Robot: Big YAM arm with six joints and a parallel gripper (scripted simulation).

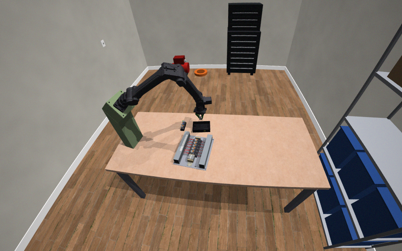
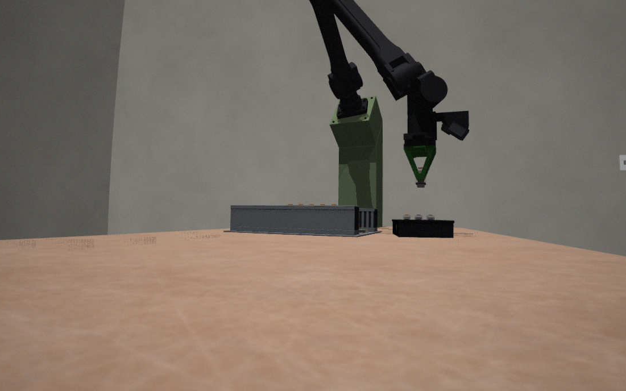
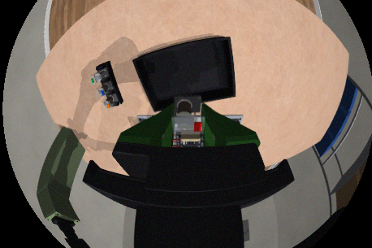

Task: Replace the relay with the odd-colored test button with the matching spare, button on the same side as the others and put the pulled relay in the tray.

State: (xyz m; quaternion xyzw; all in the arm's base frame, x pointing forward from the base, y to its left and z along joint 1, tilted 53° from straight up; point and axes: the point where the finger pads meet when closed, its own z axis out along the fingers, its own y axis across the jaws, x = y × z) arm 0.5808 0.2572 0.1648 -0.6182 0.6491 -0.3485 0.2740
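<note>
The black tray lies 120 mm below my hand.
</note>
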